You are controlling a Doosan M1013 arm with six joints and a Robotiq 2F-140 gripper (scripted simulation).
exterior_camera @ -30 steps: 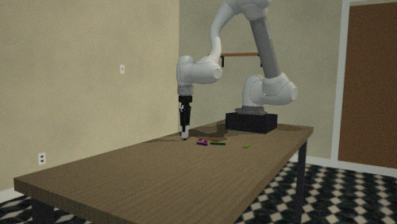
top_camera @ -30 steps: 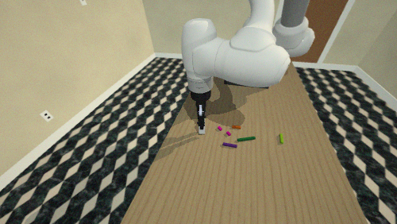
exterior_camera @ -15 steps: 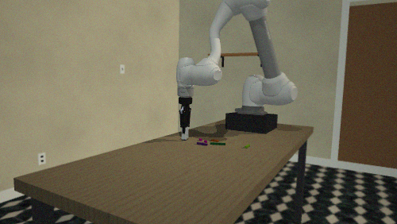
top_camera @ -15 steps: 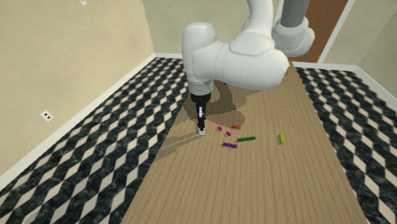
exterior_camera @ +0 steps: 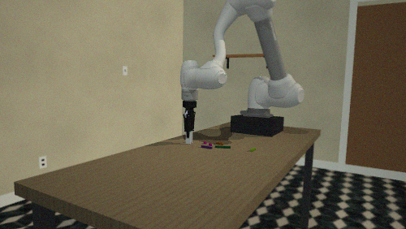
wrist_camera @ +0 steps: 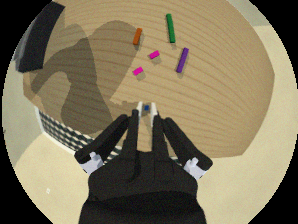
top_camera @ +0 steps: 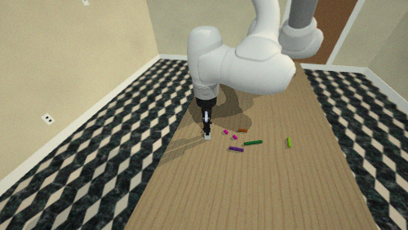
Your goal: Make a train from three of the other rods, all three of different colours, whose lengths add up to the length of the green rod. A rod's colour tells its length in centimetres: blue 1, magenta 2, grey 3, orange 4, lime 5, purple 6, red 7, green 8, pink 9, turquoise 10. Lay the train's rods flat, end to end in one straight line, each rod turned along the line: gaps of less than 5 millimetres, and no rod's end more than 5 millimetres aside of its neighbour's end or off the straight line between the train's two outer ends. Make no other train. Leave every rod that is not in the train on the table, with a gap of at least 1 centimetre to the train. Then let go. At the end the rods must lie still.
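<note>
My hand is 30 mm above the tiny blue piece. Also, from my hand: purple rod: 60 mm ahead, 130 mm to the left, 30 mm below; then orange rod: 50 mm behind, 160 mm to the left, 30 mm below; then green rod: 10 mm ahead, 200 mm to the left, 30 mm below.
</note>
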